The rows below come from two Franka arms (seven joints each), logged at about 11 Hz.
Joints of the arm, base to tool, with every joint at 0 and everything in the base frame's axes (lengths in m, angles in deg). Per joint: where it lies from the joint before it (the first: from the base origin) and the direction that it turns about. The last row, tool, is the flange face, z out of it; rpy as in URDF.
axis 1: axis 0 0 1 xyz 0 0 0.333
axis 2: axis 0 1 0 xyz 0 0 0
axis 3: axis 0 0 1 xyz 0 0 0.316
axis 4: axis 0 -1 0 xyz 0.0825 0 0
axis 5: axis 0 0 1 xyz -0.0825 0 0.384
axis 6: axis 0 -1 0 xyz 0 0 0
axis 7: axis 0 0 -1 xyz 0.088 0 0
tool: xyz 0 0 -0.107 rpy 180 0 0
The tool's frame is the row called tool.
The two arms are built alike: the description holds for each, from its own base.
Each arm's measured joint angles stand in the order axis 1, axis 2, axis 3, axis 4, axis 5, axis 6, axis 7.
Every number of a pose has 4 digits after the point.
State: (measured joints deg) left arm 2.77 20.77 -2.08 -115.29 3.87 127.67 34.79; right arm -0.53 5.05 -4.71 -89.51 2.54 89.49 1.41
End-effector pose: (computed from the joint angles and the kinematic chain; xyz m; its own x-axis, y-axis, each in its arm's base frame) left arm 0.5865 0.0096 0.2614 0.7926 -0.5936 -0.1394 -0.5923 -0.8038 0.0554; right arm 0.5757 -0.0460 0.5781 0.9893 -0.1154 -0.0890 -0.1188 -0.9923 -0.0348
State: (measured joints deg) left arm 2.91 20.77 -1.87 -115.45 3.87 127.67 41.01; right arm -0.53 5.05 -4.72 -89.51 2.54 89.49 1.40
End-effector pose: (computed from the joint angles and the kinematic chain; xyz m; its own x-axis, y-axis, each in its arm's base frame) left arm 0.5855 0.0131 0.2603 0.7273 -0.6728 -0.1355 -0.6702 -0.7388 0.0712; right arm 0.5757 -0.0461 0.5781 0.9893 -0.1154 -0.0889 -0.1188 -0.9923 -0.0348
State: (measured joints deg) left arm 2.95 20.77 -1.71 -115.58 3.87 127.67 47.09; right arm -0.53 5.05 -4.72 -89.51 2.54 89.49 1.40
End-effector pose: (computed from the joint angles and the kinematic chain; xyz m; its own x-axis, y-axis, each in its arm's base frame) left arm 0.5847 0.0151 0.2594 0.6544 -0.7450 -0.1294 -0.7411 -0.6659 0.0863; right arm 0.5757 -0.0461 0.5781 0.9893 -0.1154 -0.0889 -0.1188 -0.9923 -0.0348
